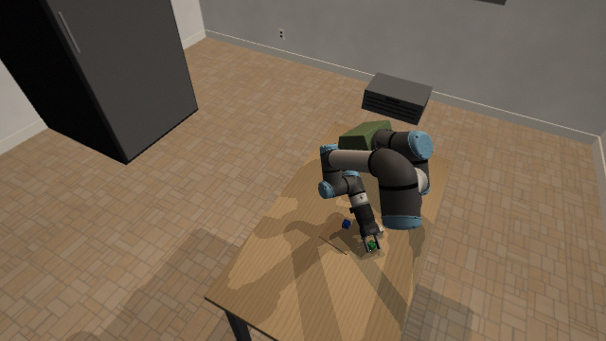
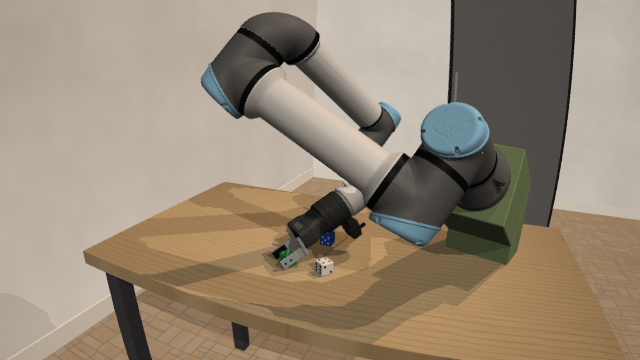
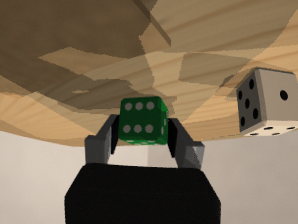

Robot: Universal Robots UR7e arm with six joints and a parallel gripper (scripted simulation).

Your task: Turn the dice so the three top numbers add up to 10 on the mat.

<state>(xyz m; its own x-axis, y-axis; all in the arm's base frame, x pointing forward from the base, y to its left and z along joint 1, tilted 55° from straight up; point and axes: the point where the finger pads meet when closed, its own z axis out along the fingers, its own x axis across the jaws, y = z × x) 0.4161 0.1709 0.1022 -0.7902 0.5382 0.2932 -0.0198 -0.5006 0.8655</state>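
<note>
Now: the green die 10 mm to the right of my hand, 10 mm below it and 10 mm behind it. From my hand the other things lie so: tan mat 140 mm to the right, 20 mm below, 10 mm ahead; blue die 150 mm to the right, 30 mm behind; white die 90 mm behind, 20 mm to the right, 10 mm below.
</note>
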